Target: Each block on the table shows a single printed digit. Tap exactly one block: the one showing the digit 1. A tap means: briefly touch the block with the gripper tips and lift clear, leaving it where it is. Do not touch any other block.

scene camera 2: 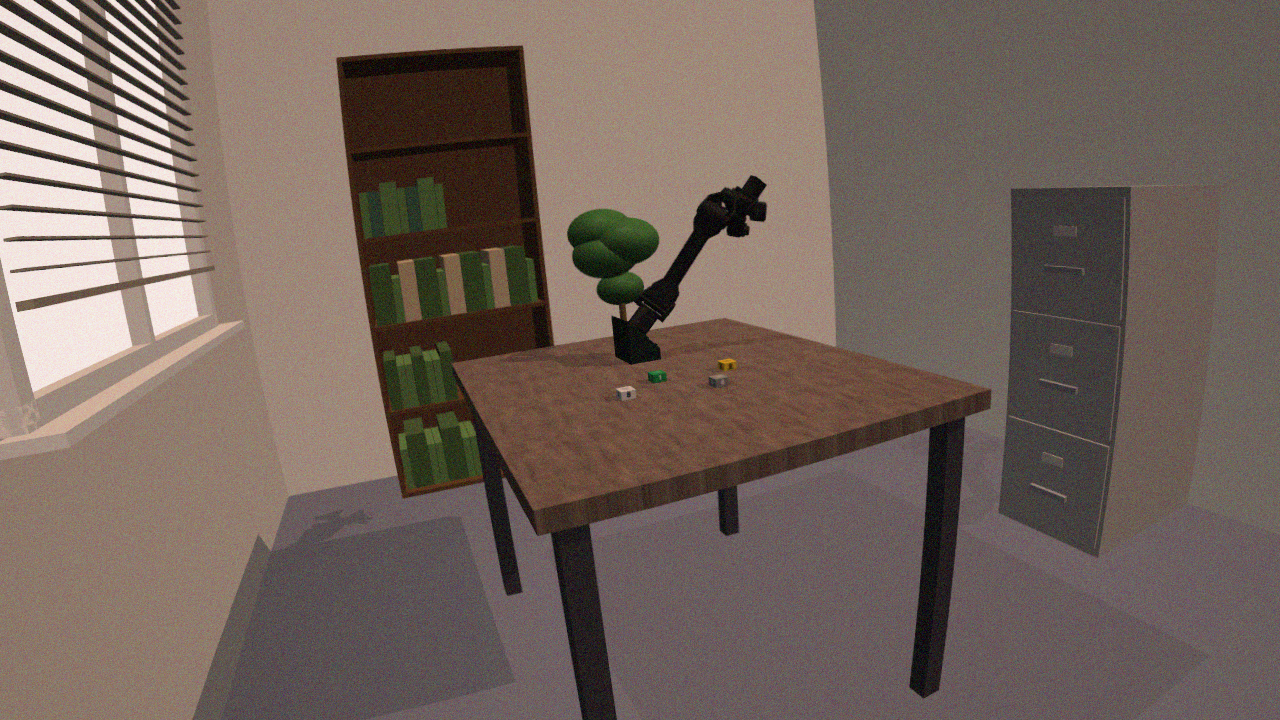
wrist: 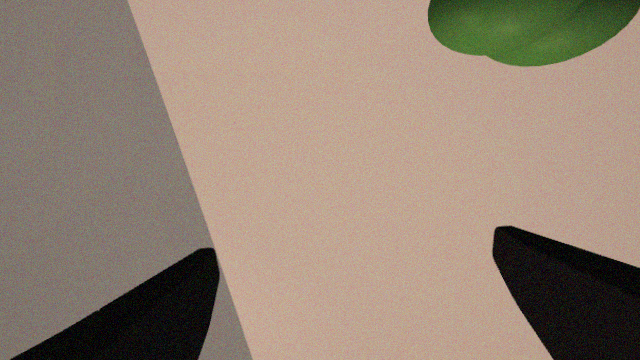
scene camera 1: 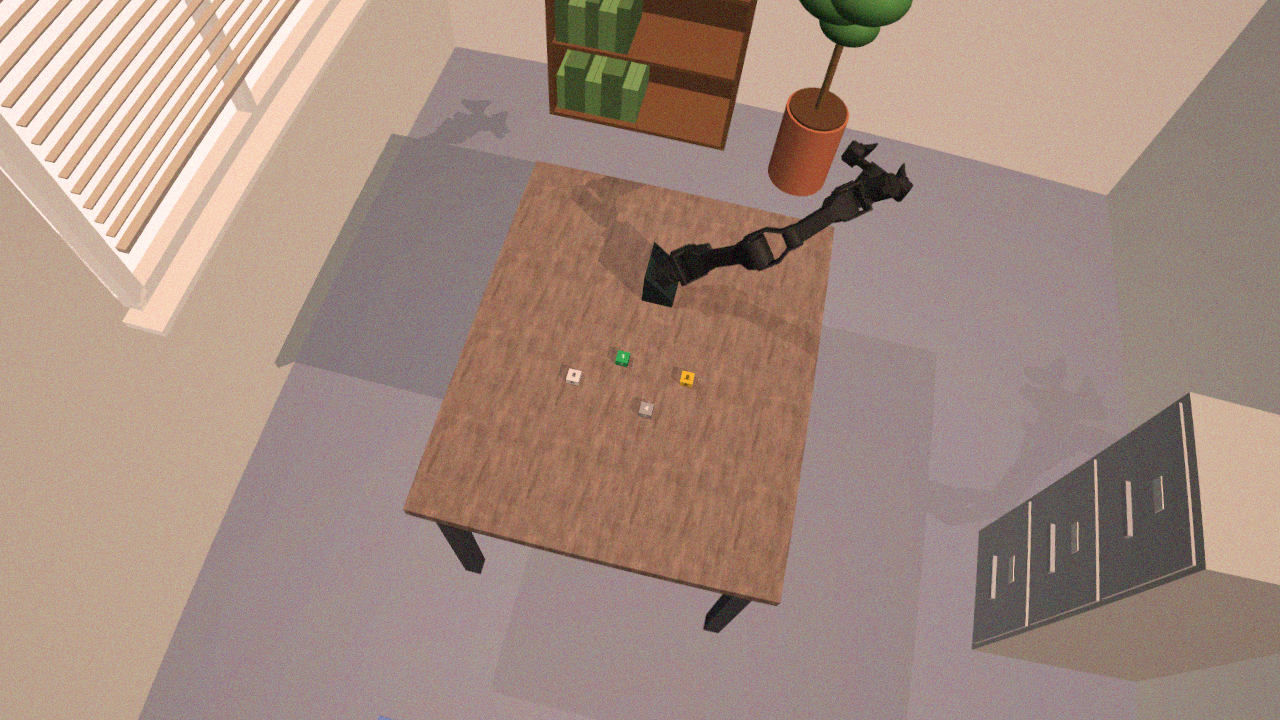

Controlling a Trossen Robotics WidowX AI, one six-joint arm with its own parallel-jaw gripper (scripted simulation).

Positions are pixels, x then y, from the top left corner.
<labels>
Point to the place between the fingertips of my gripper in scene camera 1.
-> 890,154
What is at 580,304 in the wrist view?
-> My gripper.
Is my gripper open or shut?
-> Open.
</labels>
